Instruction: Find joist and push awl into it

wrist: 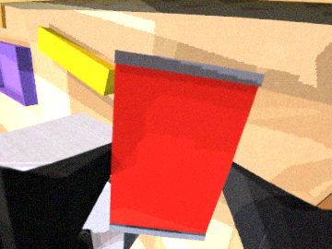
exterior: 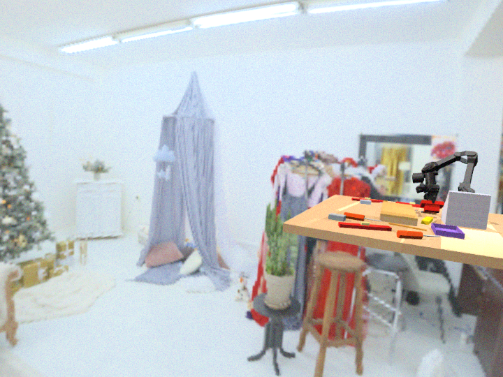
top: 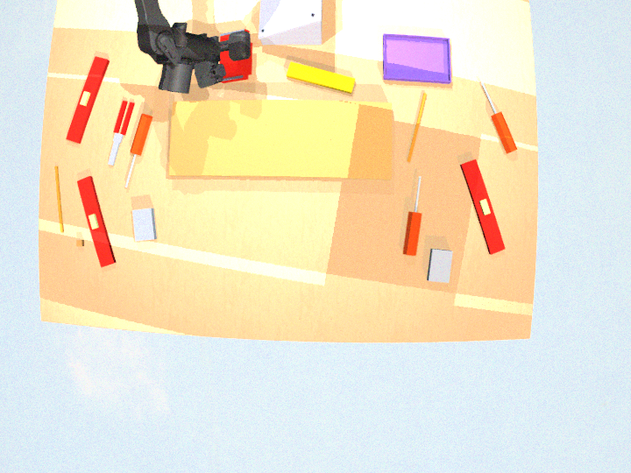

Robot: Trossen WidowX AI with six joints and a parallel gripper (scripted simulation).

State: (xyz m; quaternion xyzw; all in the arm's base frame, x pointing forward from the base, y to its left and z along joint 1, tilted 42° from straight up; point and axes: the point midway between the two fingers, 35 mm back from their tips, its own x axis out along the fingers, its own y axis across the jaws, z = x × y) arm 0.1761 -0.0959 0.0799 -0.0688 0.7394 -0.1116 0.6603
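Now: gripper tip 14 cm to the left of the awl, 6 cm above it and 2 cm short of it. The rest, counted from my gripper tip: red stud finder 2 cm below, 1 cm to the left, 1 cm behind; yellow block 20 cm to the left, 6 cm below, 5 cm ahead; red two-handled tool 31 cm to the right, 17 cm ahead, 6 cm below.
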